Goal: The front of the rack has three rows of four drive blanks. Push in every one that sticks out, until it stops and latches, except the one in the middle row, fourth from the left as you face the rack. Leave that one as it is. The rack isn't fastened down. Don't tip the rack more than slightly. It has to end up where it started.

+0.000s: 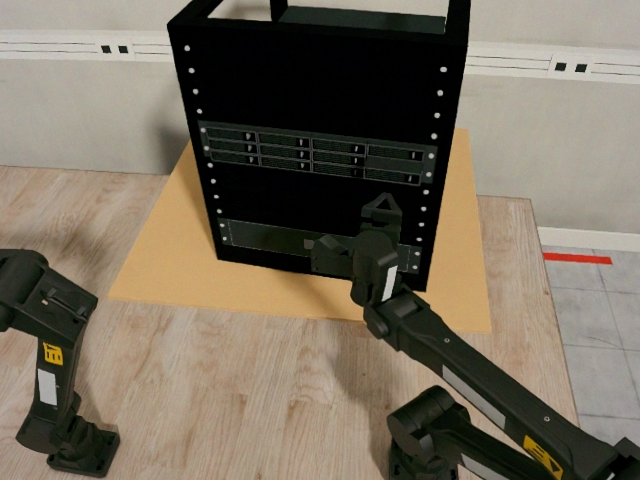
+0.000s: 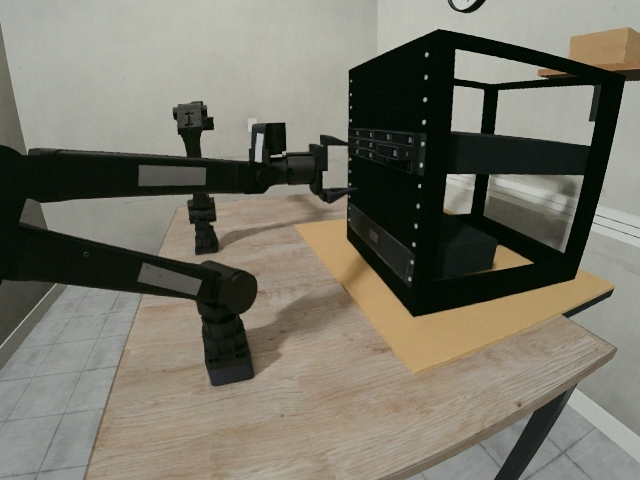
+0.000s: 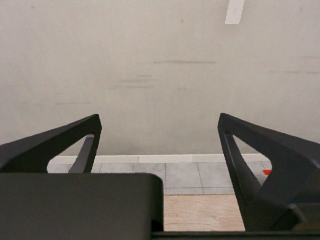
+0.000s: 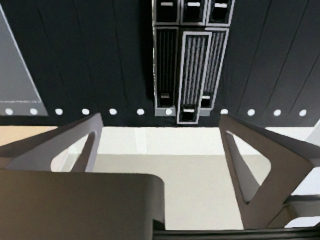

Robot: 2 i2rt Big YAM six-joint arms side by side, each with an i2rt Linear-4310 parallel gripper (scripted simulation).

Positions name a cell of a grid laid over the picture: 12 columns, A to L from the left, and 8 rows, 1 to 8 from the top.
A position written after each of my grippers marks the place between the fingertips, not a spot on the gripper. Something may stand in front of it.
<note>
In view: my left gripper (image 3: F5), my right gripper (image 2: G3), a drive blank (image 4: G2), a drive blank (image 1: H3) and a black rack (image 1: H2).
The black rack also shows in image 2 (image 2: H4) and in image 4 (image 4: C3). My right gripper shows as well in image 1 (image 1: H4) and in image 4 (image 4: G4). Image 3 misses the black rack: it is out of frame.
</note>
